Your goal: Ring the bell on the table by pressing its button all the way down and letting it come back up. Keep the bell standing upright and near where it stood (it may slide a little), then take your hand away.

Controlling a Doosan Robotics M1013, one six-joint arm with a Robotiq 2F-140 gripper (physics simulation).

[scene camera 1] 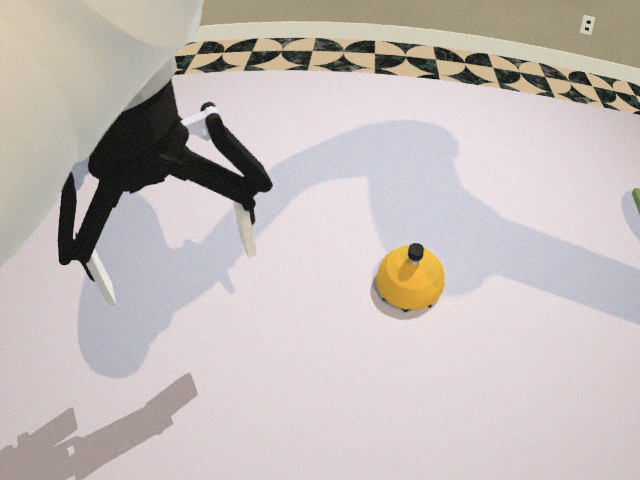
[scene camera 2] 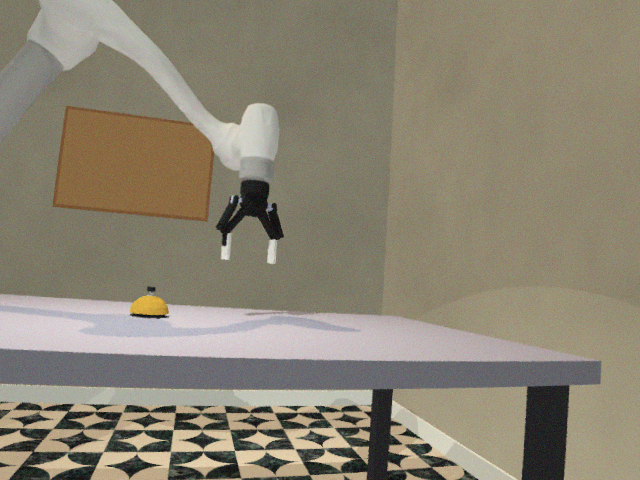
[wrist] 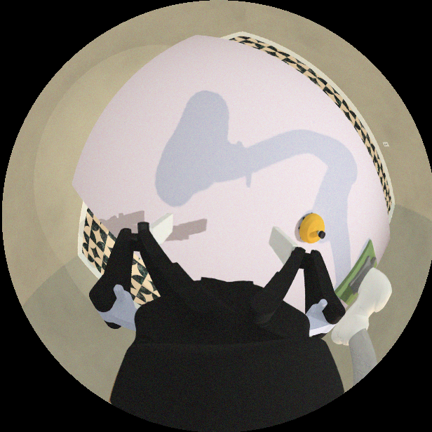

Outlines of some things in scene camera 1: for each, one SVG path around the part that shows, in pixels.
My gripper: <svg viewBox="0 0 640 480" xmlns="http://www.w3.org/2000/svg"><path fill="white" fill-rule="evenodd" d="M172 79L146 101L121 112L102 136L91 155L73 165L61 190L58 227L59 263L68 265L71 260L79 261L90 280L96 282L109 306L116 304L112 282L95 251L95 246L105 223L123 192L130 192L132 194L148 185L164 182L165 177L168 175L172 175L182 181L190 180L233 200L242 244L248 258L257 256L251 226L255 222L254 207L256 202L253 197L259 192L265 193L270 191L273 184L263 165L225 127L213 102L204 103L201 106L200 113L184 120L178 115ZM90 173L93 177L99 179L99 184L78 234L77 232L75 233L76 239L73 239L77 204L76 191L80 190L85 176ZM189 135L196 134L205 141L212 140L218 151L244 177L191 151L186 146Z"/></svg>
A bell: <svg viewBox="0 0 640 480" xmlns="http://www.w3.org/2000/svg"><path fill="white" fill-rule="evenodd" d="M419 243L402 246L388 253L381 261L376 274L376 284L378 291L382 295L382 301L388 301L392 305L402 308L405 313L411 309L431 308L432 304L442 294L444 288L444 269L441 262L432 252L425 249Z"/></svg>
